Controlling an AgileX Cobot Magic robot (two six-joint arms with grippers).
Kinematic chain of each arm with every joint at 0, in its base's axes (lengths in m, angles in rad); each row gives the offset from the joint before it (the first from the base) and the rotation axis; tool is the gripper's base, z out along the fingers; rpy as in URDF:
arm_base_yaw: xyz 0 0 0.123 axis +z
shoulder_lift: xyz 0 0 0 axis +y
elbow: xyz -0.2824 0 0.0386 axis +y
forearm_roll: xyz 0.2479 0 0.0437 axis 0.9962 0 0.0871
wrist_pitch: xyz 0 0 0 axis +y
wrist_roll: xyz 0.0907 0 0.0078 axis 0.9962 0 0.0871
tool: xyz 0 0 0 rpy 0 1.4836 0
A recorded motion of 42 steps. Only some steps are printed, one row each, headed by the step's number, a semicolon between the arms.
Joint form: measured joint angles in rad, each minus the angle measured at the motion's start. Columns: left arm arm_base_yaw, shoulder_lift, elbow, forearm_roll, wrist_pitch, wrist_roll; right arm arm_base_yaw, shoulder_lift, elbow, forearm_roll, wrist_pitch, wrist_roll.
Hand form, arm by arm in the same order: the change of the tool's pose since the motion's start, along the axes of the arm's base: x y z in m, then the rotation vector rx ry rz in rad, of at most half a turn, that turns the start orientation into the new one. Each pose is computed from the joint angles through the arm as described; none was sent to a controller.
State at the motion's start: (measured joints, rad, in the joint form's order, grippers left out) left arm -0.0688 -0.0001 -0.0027 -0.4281 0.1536 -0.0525; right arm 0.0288 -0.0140 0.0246 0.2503 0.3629 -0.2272
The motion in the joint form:
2: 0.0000 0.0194 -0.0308 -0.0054 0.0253 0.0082; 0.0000 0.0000 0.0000 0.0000 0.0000 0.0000
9: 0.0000 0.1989 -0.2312 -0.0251 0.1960 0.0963; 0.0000 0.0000 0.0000 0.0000 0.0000 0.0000
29: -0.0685 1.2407 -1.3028 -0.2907 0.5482 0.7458; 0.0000 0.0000 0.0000 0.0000 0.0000 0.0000
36: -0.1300 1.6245 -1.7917 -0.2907 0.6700 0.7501; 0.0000 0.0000 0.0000 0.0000 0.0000 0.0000
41: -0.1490 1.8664 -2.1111 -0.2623 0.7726 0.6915; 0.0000 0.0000 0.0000 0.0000 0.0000 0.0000
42: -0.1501 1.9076 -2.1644 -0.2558 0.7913 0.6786; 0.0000 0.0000 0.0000 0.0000 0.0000 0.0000
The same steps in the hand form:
2: 0.0001 -0.0010 0.0073 0.0046 0.0107 -0.0115; 0.0000 0.0000 0.0000 0.0000 0.0000 0.0000
9: 0.0086 -0.0085 0.0502 0.0882 0.1289 -0.0974; 0.0000 0.0000 0.0000 0.0000 0.0000 0.0000
29: 0.2015 -0.0650 0.2278 0.4868 0.1570 -0.5526; 0.0000 0.0000 0.0000 0.0000 0.0000 0.0000
36: 0.2917 -0.1052 0.2537 0.5220 0.1101 -0.6855; 0.0000 0.0000 0.0000 0.0000 0.0000 0.0000
41: 0.3433 -0.1261 0.2486 0.5229 0.1263 -0.7443; 0.0000 0.0000 0.0000 0.0000 0.0000 0.0000
42: 0.3517 -0.1287 0.2456 0.5223 0.1339 -0.7515; 0.0000 0.0000 0.0000 0.0000 0.0000 0.0000

